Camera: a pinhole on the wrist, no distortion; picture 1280 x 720 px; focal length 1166.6 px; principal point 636.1 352.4 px. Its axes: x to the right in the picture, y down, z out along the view. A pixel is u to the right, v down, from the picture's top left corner.
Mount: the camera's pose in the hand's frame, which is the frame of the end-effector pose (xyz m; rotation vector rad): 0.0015 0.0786 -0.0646 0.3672 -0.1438 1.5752
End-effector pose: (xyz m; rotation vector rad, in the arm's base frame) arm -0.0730 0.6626 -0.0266 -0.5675 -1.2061 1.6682
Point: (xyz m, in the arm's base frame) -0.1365 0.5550 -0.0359
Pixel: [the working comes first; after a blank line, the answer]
In the camera's frame: 0.0150 0.0943 0.1520

outside the picture
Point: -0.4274 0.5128 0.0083
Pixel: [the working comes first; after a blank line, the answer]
In the camera's frame: 0.1833 0.0342 0.3895

1185.0 454.9
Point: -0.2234 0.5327 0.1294
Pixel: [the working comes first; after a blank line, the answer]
In the camera's frame: -0.0433 0.0760 0.3299

482.8 621.4
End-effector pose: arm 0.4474 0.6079 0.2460 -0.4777 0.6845 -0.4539
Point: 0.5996 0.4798 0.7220
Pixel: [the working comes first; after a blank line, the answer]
In the camera's frame: -0.2406 0.1384 0.5497

125.4 646.1
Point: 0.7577 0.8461 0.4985
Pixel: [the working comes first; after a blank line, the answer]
In the camera's frame: 0.2066 0.1063 0.4599

1160.2 622.1
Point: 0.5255 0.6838 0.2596
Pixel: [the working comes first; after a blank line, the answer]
In the camera's frame: 0.0405 0.0158 0.1412

970.7 482.5
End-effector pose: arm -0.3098 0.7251 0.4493 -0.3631 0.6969 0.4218
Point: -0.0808 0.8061 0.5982
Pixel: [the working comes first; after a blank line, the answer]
In the camera's frame: -0.0342 -0.0234 0.3670

527.4 278.1
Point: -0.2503 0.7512 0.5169
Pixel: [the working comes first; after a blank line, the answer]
In the camera's frame: -0.0423 0.0254 0.1775

358.3 519.5
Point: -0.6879 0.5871 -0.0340
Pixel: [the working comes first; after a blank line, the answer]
In the camera's frame: -0.1038 -0.1085 -0.5297

behind the camera
